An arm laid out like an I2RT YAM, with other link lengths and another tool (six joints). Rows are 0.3 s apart.
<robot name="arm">
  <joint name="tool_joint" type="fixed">
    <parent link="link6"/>
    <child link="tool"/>
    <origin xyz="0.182 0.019 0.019" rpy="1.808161 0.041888 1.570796"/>
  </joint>
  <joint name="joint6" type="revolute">
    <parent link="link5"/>
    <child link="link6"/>
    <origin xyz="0.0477 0 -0.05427"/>
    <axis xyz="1 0 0"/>
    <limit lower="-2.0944" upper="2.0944"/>
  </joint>
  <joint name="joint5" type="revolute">
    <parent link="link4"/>
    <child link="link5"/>
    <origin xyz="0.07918 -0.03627 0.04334"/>
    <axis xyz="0 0 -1"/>
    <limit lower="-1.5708" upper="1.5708"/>
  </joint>
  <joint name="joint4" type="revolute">
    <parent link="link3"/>
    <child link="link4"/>
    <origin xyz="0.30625 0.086 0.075"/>
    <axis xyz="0 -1 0"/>
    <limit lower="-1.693" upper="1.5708"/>
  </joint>
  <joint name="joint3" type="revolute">
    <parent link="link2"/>
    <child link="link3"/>
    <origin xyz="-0.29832 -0.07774 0"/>
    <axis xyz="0 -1 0"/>
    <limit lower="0" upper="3.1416"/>
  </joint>
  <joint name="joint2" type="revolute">
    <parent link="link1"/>
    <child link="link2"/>
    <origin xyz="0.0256 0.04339 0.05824"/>
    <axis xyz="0 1 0"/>
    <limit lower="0" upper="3.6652"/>
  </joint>
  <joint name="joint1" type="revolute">
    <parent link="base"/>
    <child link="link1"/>
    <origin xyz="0 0 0.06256"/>
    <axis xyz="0 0 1"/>
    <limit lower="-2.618" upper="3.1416"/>
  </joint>
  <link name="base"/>
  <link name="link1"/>
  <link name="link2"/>
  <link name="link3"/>
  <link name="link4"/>
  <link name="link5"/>
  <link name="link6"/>
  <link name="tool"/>
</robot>
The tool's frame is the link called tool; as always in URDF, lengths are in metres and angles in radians.
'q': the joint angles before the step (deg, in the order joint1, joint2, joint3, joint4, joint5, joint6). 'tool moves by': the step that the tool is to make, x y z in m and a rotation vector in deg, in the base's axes. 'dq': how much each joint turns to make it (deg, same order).
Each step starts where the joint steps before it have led.
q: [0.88 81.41 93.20 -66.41 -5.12 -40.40]
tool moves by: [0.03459 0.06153 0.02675 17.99 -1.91 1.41]
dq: [0.74 4.22 2.61 6.25 -14.66 10.66]
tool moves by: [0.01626 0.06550 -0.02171 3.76 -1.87 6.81]
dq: [6.23 2.58 -4.55 10.07 -3.08 2.08]
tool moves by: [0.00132 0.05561 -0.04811 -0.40 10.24 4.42]
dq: [5.92 10.67 7.30 -5.87 -0.28 2.29]
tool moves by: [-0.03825 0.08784 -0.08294 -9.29 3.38 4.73]
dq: [14.63 5.15 -3.95 4.01 11.49 4.79]
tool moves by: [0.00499 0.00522 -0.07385 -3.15 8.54 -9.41]
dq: [1.85 7.50 -0.48 0.85 3.47 10.96]
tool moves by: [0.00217 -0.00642 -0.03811 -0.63 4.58 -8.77]
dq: [0.15 2.78 -2.01 1.69 1.38 9.07]
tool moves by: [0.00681 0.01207 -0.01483 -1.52 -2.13 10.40]
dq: [-0.01 3.93 2.97 0.67 -0.99 -10.72]
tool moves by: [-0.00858 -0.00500 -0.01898 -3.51 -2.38 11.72]
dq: [-0.07 0.94 -1.41 0.97 0.51 -12.62]
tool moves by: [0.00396 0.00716 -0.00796 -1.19 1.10 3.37]
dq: [0.21 3.98 5.00 -2.98 -0.41 -3.20]
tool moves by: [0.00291 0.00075 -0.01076 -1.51 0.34 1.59]
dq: [0.19 2.43 2.21 -1.05 0.75 -1.65]
